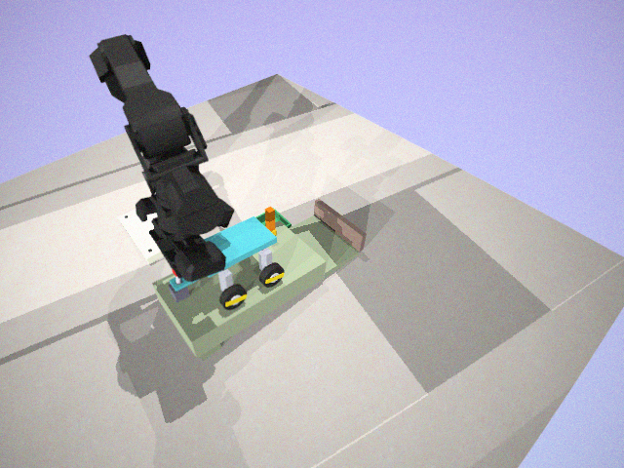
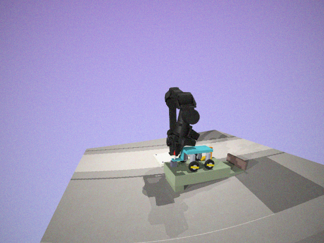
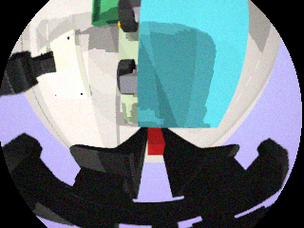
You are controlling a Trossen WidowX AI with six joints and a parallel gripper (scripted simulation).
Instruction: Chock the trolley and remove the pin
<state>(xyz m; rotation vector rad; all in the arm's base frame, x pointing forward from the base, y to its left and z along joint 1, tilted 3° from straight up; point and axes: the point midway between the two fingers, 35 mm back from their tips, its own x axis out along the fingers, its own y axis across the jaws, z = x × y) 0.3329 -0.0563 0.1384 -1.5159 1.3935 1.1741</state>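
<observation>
Right now my gripper tip is 5 cm past the yellow chock, 18 cm to the right of it and 5 cm above it. From my gripper tip the other things lie so: red-headed stop pin: right at my gripper tip; pale green ramp: 1 cm ahead, 10 cm to the left, 9 cm below; cyan-topped trolley: 1 cm ahead, 9 cm to the left, 2 cm below.
</observation>
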